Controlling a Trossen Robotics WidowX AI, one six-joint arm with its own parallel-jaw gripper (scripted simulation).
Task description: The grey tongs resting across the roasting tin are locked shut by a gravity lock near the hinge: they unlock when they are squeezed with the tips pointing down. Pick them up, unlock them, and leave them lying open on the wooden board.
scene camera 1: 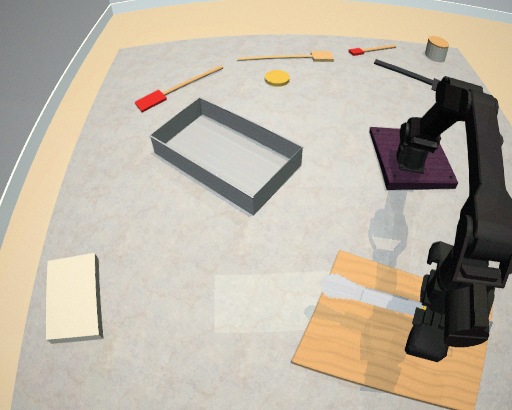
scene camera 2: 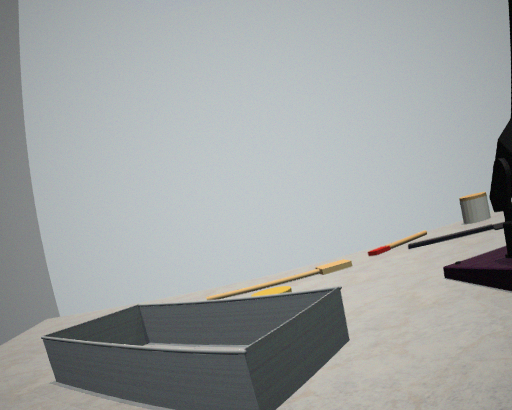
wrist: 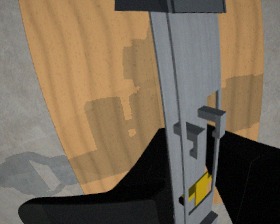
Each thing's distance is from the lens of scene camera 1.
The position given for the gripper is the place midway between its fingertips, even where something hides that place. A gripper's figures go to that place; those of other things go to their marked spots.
gripper (scene camera 1: 420,320): 0.67 m
cream block (scene camera 1: 73,310): 0.78 m
